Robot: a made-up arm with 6 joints.
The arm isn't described. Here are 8 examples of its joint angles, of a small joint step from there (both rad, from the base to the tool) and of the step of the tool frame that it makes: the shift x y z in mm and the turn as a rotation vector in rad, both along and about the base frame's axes.
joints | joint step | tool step
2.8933 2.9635 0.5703 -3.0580 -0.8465 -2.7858 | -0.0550 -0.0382 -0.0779 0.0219 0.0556 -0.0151 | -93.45 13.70 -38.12 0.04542 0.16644 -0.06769
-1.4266 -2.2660 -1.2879 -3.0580 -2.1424 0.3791 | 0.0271 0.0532 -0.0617 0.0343 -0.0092 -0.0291 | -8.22 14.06 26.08 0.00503 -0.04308 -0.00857
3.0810 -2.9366 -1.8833 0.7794 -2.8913 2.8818 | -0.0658 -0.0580 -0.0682 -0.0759 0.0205 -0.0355 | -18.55 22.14 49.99 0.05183 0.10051 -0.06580
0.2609 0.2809 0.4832 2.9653 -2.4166 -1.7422 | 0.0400 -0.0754 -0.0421 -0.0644 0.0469 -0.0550 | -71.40 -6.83 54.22 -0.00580 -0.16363 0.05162
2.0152 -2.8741 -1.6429 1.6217 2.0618 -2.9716 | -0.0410 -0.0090 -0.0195 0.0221 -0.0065 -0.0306 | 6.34 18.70 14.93 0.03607 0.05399 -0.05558
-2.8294 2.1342 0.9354 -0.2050 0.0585 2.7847 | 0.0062 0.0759 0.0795 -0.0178 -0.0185 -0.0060 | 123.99 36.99 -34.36 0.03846 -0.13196 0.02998
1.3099 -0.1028 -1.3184 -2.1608 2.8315 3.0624 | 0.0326 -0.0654 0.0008 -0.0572 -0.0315 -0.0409 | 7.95 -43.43 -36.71 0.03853 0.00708 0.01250
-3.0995 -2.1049 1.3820 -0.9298 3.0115 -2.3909 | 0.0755 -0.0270 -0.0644 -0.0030 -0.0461 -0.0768 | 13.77 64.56 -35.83 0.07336 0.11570 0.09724
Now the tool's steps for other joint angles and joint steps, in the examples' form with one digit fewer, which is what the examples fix.
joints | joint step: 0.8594 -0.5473 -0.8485 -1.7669 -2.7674 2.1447 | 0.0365 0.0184 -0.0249 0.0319 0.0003 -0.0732
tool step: 23.3 -12.1 1.1 -0.0382 -0.0974 0.0491
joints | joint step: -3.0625 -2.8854 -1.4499 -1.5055 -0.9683 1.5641 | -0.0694 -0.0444 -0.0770 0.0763 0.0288 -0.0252
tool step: -63.7 33.0 74.3 -0.0553 0.1366 -0.1178
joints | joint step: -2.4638 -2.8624 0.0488 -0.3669 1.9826 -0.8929 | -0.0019 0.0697 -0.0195 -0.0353 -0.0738 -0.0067
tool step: 47.4 44.1 18.4 -0.0433 -0.0144 0.0173
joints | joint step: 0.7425 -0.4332 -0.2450 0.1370 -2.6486 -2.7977 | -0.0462 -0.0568 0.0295 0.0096 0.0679 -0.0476
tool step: -50.8 -10.9 -24.9 -0.0447 0.0184 0.0019
